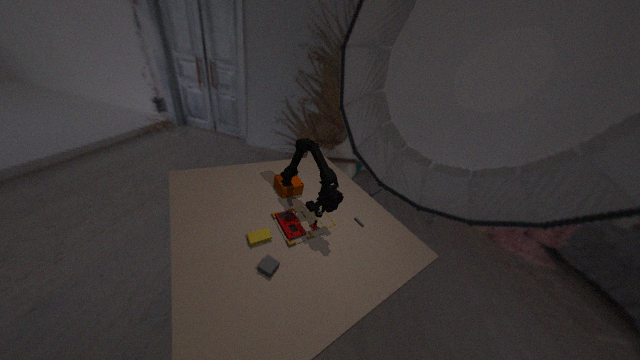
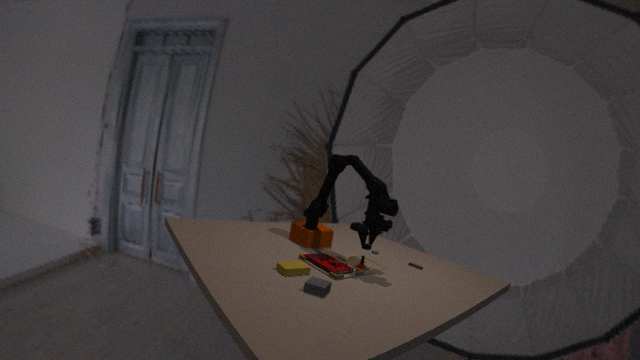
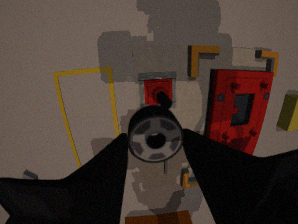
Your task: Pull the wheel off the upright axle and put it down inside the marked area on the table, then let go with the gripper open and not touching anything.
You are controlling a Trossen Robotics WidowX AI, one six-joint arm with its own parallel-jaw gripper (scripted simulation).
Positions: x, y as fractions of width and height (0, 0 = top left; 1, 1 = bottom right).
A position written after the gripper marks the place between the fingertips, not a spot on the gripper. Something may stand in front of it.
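In image 2 you'd see the gripper (image 2: 0.57, 0.68). Image 3 has the gripper as well (image 3: 0.52, 0.61), and it's holding a grey wheel (image 3: 0.52, 0.53); there's an upright axle (image 3: 0.53, 0.41) in that image too.
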